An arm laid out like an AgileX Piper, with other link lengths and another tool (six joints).
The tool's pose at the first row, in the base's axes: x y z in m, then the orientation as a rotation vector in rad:
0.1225, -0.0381, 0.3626, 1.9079, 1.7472, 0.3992
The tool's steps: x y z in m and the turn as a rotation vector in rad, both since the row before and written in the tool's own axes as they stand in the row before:
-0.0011, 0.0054, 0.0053, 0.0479, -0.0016, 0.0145
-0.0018, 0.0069, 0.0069, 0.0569, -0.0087, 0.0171
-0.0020, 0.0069, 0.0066, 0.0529, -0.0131, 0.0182
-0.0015, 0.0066, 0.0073, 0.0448, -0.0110, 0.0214
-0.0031, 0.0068, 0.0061, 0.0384, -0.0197, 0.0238
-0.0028, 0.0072, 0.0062, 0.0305, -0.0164, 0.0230
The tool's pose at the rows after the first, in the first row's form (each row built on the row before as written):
0.1297, -0.0403, 0.3614, 1.9547, 1.7576, 0.3641
0.1388, -0.0437, 0.3593, 2.0089, 1.7649, 0.3142
0.1475, -0.0474, 0.3570, 2.0601, 1.7653, 0.2621
0.1561, -0.0510, 0.3534, 2.1086, 1.7587, 0.2190
0.1639, -0.0561, 0.3508, 2.1522, 1.7407, 0.1717
0.1718, -0.0613, 0.3480, 2.1898, 1.7208, 0.1339

